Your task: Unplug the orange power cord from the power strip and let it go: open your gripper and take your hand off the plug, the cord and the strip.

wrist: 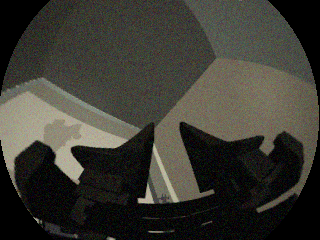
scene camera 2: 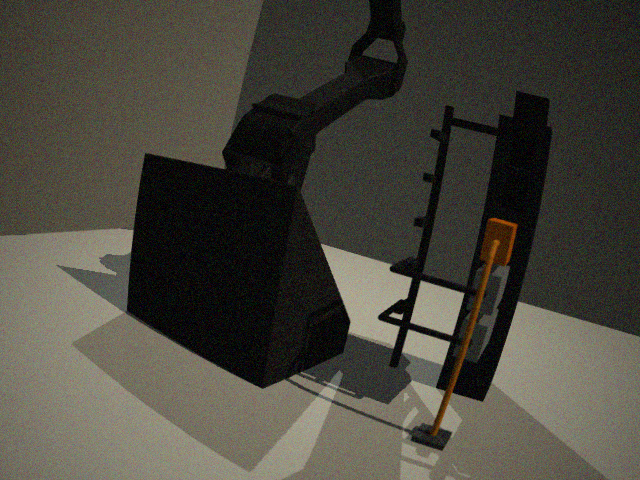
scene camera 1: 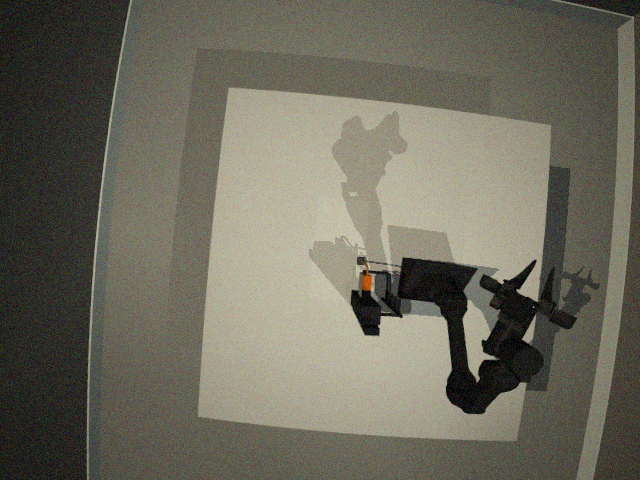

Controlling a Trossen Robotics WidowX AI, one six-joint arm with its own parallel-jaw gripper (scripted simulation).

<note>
I see my gripper (scene camera 1: 544, 263) and an orange plug (scene camera 2: 506, 231).
My gripper shows as well in the wrist view (wrist: 167, 125).
</note>
